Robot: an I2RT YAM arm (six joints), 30 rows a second.
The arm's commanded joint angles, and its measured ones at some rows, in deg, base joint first. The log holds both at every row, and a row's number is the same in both.
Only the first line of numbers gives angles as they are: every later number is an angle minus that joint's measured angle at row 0.
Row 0, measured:
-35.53 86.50 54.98 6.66 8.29 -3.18
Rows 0 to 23, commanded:
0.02 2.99 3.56 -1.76 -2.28 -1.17
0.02 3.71 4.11 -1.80 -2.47 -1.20
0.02 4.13 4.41 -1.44 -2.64 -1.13
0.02 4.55 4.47 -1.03 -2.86 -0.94
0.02 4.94 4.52 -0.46 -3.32 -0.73
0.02 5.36 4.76 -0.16 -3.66 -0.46
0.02 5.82 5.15 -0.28 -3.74 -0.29
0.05 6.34 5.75 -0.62 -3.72 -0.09
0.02 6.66 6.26 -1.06 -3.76 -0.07
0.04 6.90 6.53 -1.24 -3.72 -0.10
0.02 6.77 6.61 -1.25 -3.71 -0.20
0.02 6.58 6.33 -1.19 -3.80 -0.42
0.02 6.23 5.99 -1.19 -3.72 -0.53
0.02 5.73 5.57 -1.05 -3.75 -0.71
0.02 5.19 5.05 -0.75 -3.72 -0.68
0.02 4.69 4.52 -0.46 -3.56 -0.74
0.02 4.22 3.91 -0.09 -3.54 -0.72
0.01 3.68 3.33 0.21 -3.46 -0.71
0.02 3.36 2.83 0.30 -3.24 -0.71
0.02 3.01 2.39 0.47 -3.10 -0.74
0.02 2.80 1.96 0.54 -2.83 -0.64
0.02 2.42 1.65 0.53 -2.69 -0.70
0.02 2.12 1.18 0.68 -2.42 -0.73
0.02 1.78 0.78 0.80 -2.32 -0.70
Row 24, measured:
0.00 3.45 2.16 -0.07 -2.97 -0.66
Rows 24 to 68, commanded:
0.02 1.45 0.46 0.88 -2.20 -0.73
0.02 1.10 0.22 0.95 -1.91 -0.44
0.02 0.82 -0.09 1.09 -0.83 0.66
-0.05 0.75 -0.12 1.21 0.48 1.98
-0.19 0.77 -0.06 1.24 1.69 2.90
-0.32 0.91 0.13 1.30 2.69 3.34
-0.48 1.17 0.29 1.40 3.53 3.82
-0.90 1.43 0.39 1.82 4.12 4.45
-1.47 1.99 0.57 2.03 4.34 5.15
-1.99 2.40 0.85 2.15 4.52 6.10
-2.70 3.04 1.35 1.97 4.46 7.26
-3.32 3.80 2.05 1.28 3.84 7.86
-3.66 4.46 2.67 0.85 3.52 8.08
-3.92 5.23 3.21 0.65 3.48 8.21
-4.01 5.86 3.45 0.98 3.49 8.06
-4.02 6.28 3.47 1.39 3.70 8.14
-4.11 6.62 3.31 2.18 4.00 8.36
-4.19 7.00 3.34 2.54 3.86 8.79
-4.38 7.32 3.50 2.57 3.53 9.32
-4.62 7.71 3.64 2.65 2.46 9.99
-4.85 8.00 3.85 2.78 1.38 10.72
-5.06 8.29 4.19 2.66 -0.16 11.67
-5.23 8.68 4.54 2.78 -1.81 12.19
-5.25 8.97 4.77 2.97 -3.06 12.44
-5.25 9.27 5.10 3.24 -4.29 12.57
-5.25 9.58 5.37 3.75 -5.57 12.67
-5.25 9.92 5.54 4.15 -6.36 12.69
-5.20 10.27 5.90 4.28 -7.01 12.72
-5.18 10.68 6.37 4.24 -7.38 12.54
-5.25 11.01 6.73 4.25 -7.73 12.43
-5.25 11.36 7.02 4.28 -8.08 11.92
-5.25 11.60 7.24 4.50 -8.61 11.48
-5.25 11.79 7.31 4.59 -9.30 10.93
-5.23 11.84 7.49 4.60 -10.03 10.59
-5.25 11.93 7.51 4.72 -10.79 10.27
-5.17 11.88 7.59 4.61 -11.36 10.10
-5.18 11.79 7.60 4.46 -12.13 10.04
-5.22 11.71 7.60 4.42 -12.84 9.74
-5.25 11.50 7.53 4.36 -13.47 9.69
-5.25 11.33 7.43 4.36 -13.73 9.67
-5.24 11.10 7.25 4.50 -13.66 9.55
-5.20 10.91 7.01 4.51 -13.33 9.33
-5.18 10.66 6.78 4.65 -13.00 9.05
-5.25 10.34 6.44 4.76 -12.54 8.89
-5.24 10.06 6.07 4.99 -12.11 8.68
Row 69, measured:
-5.03 11.23 5.66 3.78 -11.82 9.97
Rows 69 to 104, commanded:
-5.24 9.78 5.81 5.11 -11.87 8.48
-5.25 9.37 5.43 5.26 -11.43 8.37
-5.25 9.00 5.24 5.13 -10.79 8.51
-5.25 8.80 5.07 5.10 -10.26 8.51
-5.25 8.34 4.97 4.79 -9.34 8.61
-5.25 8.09 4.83 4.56 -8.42 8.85
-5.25 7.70 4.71 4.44 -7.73 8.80
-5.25 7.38 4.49 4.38 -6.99 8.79
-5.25 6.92 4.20 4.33 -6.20 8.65
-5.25 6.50 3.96 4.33 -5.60 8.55
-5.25 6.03 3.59 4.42 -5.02 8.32
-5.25 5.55 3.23 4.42 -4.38 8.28
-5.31 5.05 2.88 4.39 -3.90 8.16
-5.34 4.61 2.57 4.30 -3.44 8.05
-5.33 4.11 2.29 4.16 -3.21 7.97
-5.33 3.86 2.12 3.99 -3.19 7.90
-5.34 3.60 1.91 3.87 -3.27 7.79
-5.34 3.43 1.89 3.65 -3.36 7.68
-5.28 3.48 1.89 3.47 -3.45 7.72
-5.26 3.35 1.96 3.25 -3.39 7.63
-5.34 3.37 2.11 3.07 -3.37 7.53
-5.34 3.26 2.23 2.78 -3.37 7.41
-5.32 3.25 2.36 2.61 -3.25 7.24
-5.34 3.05 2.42 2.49 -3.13 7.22
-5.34 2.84 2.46 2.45 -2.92 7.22
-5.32 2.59 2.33 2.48 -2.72 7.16
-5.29 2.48 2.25 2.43 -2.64 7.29
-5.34 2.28 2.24 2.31 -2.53 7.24
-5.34 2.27 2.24 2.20 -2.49 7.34
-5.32 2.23 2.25 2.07 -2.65 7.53
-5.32 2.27 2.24 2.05 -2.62 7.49
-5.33 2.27 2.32 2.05 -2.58 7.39
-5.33 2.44 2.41 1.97 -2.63 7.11
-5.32 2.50 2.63 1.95 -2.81 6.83
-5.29 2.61 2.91 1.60 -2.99 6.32
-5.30 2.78 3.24 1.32 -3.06 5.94
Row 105, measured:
-5.05 3.39 2.65 2.62 -3.47 7.54
